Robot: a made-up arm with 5 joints.
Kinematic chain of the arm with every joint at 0, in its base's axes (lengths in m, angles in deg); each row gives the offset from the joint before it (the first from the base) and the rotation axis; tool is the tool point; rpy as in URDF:
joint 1: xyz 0 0 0.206 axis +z
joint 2: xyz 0 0 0 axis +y
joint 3: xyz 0.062 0 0.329 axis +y
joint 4: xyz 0.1 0 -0.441 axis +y
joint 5: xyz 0.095 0 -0.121 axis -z
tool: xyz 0 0 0 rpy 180 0 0
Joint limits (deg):
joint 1: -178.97..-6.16
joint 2: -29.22..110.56
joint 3: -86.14..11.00
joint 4: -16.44..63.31
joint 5: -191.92..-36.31
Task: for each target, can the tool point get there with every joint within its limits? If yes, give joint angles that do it. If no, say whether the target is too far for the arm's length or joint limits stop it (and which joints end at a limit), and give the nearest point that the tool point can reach.
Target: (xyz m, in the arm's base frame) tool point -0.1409 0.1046 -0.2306
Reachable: yes | joints -36.59 97.37 -34.74 49.91 -50.97
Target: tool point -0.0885 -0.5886 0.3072
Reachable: yes | joints -98.55 -4.62 -49.64 23.48 -92.88
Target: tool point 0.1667 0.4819 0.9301
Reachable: no: joint limits stop it (at a limit: joint 1, joint 2, joint 3, joint 4) | nearest point 0.2745 -0.0296 0.9541 | short by 0.523 m
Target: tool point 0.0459 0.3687 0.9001
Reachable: no: joint limits stop it (at a limit: joint 1, joint 2, joint 3, joint 4) | nearest point 0.2745 -0.0296 0.9541 | short by 0.462 m
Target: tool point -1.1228 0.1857 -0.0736
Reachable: no: too far | nearest point -0.7764 -0.0140 0.0120 | short by 0.409 m
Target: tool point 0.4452 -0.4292 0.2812
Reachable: yes | joints -43.95 1.64 -57.88 40.14 -146.86
